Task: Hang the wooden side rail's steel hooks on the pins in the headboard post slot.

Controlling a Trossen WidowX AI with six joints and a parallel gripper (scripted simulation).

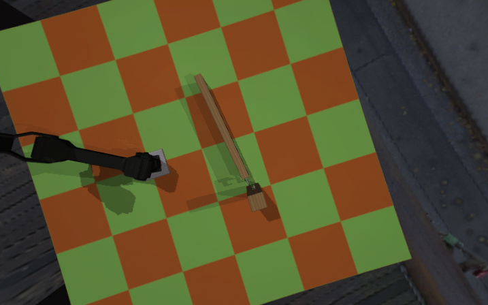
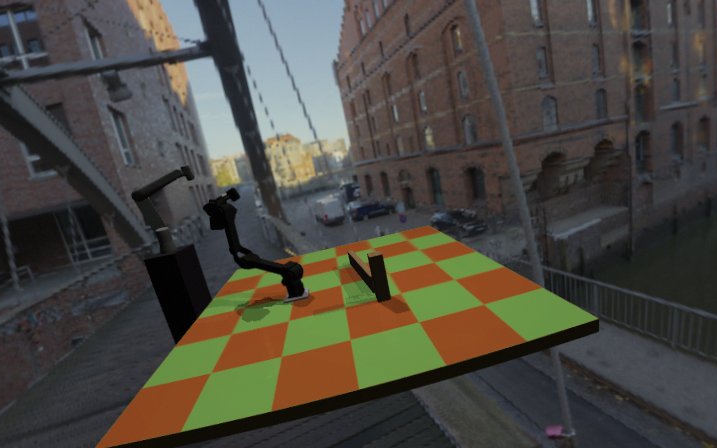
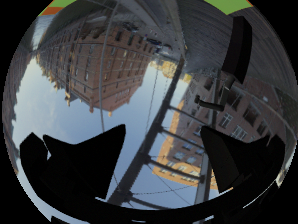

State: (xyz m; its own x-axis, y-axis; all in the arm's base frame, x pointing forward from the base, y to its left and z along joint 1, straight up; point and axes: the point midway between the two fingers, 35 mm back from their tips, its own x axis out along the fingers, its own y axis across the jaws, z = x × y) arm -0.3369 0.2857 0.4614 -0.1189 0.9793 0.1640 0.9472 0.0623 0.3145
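Now: gripper tip 720 mm short of the headboard post, 490 mm to the left of it and 390 mm above it.
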